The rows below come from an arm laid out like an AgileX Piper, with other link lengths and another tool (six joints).
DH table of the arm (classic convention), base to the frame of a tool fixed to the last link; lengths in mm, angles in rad. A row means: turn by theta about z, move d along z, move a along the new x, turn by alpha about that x. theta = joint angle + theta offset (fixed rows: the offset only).
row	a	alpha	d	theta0
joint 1	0	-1.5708	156.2	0
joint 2	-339.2	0	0	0.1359
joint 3	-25.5	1.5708	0	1.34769
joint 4	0	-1.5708	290.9	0
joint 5	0	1.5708	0	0
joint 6	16.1	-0.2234	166.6	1.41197
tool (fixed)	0	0	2.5	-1.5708
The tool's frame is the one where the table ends.
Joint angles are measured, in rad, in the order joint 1, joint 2, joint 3, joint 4, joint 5, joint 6. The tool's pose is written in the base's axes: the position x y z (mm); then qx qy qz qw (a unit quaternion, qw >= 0). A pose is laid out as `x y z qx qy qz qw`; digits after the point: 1 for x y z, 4 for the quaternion.
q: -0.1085, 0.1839, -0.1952, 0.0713, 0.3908, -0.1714
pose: 126.8 6.6 264.9 -0.0812 0.7286 -0.0914 0.6740
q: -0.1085, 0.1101, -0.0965, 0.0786, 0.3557, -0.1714
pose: 121.7 7.2 235.5 -0.0778 0.7253 -0.0902 0.6781
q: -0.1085, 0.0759, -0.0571, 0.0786, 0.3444, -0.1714
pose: 119.6 7.3 223.6 -0.0774 0.7232 -0.0910 0.6802
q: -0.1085, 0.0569, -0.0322, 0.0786, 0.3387, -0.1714
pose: 118.6 7.3 215.6 -0.0773 0.7233 -0.0911 0.6801
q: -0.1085, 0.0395, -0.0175, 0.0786, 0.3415, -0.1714
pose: 117.4 7.5 210.6 -0.0774 0.7233 -0.0910 0.6801
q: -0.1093, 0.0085, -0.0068, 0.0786, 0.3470, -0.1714
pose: 115.5 7.7 208.4 -0.0771 0.7182 -0.0923 0.6853
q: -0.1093, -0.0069, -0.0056, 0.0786, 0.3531, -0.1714
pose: 114.4 7.9 208.6 -0.0772 0.7154 -0.0928 0.6882
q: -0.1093, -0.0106, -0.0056, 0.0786, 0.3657, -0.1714
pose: 113.6 8.1 207.0 -0.0777 0.7184 -0.0918 0.6851
